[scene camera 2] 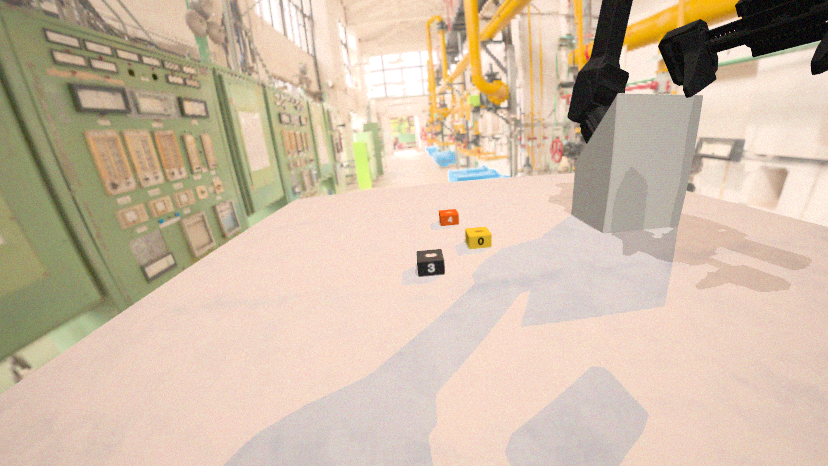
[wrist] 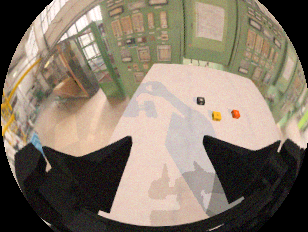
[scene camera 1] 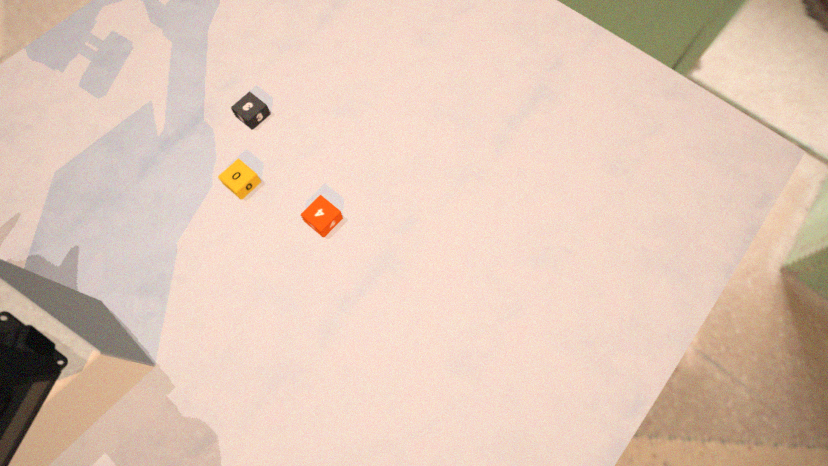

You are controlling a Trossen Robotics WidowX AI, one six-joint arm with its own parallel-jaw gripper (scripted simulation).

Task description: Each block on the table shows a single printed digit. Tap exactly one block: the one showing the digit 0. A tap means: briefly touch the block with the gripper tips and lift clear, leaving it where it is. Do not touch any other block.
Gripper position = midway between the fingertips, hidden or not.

Note:
My gripper (scene camera 2: 740, 83) is open and holds nothing. I also see a black block (scene camera 1: 250, 110) and a yellow block (scene camera 1: 239, 178).
The black block also shows in scene camera 2 (scene camera 2: 429, 262). My gripper shows as well in the wrist view (wrist: 169, 140).

